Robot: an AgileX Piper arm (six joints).
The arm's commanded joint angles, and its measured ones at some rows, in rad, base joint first. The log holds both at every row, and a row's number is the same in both.
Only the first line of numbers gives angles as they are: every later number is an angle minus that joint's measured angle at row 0.
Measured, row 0: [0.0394, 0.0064, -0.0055, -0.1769, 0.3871, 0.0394]
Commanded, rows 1 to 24: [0.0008, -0.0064, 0.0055, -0.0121, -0.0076, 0.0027]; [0.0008, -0.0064, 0.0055, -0.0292, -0.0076, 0.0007]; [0.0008, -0.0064, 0.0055, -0.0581, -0.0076, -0.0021]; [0.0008, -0.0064, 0.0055, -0.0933, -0.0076, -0.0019]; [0.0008, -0.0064, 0.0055, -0.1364, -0.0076, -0.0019]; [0.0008, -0.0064, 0.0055, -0.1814, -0.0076, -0.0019]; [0.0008, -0.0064, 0.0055, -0.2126, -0.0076, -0.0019]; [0.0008, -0.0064, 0.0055, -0.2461, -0.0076, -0.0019]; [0.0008, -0.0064, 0.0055, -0.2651, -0.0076, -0.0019]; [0.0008, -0.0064, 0.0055, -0.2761, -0.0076, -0.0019]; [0.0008, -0.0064, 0.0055, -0.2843, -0.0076, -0.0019]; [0.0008, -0.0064, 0.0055, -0.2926, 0.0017, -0.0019]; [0.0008, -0.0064, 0.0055, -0.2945, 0.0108, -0.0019]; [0.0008, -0.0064, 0.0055, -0.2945, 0.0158, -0.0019]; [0.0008, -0.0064, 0.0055, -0.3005, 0.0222, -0.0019]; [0.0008, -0.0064, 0.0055, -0.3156, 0.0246, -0.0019]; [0.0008, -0.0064, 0.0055, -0.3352, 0.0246, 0.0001]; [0.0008, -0.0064, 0.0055, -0.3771, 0.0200, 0.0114]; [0.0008, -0.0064, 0.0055, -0.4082, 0.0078, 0.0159]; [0.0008, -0.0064, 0.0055, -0.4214, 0.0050, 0.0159]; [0.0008, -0.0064, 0.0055, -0.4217, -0.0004, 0.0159]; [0.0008, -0.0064, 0.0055, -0.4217, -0.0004, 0.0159]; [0.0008, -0.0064, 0.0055, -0.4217, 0.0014, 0.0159]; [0.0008, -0.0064, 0.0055, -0.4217, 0.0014, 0.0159]
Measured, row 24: [0.0000, 0.0000, 0.0000, -0.3966, 0.0214, 0.0047]
